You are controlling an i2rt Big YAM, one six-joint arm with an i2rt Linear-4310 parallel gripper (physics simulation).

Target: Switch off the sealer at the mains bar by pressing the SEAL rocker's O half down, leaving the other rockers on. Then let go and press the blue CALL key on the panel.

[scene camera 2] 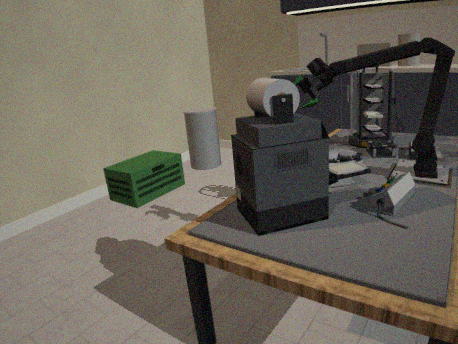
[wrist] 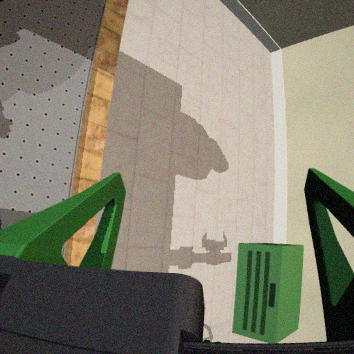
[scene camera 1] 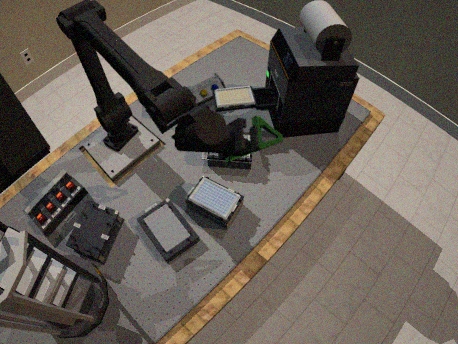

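Pixels of known places: gripper, fingertip midpoint: (wrist: 211, 179) (scene camera 1: 269, 143); arm's base at its link origin: (scene camera 2: 424, 172) (scene camera 1: 121, 136).
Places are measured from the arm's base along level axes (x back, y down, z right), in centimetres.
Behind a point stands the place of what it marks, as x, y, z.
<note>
The mains bar (scene camera 1: 56, 202) @(0.5, -2.2, 34.0) lies at the left of the table in scene camera 1, with several rockers glowing orange-red; their labels are too small to read. The grey sloped panel (scene camera 1: 218, 80) @(-18.4, -5.4, -38.2) (scene camera 2: 403, 194) @(-10.8, -2.5, -31.5) stands behind the arm's forearm and carries a blue key (scene camera 1: 215, 87) @(-19.4, -5.0, -34.5) and a yellow key (scene camera 1: 203, 93) @(-17.4, -5.0, -29.4). A black machine (scene camera 1: 315, 95) @(-56.5, -18.9, -36.4) (scene camera 2: 282, 175) @(-46.9, -16.3, -56.6) with a white roll and a green light stands at the right; I cannot tell if it is the sealer. My gripper (scene camera 1: 266, 140) @(-55.7, -31.5, -1.8) (scene camera 2: 306, 92) (wrist: 211, 179) @(-55.7, -31.5, -1.8) is open and empty, high above the table, away from bar and panel.
A dark device (scene camera 1: 95, 231) @(-20.2, -4.2, 33.1) lies beside the bar. A framed grey pad (scene camera 1: 167, 229) @(-37.5, -2.0, 19.5) and a white well plate (scene camera 1: 215, 198) @(-44.7, -4.5, 4.5) lie mid-table. Another plate (scene camera 1: 234, 97) @(-31.4, -10.9, -28.3) sits at the machine's front. A rack (scene camera 1: 19, 260) @(-33.4, -40.4, 48.0) stands at lower left. A green crate (scene camera 2: 155, 175) (wrist: 290, 295) is on the floor.
</note>
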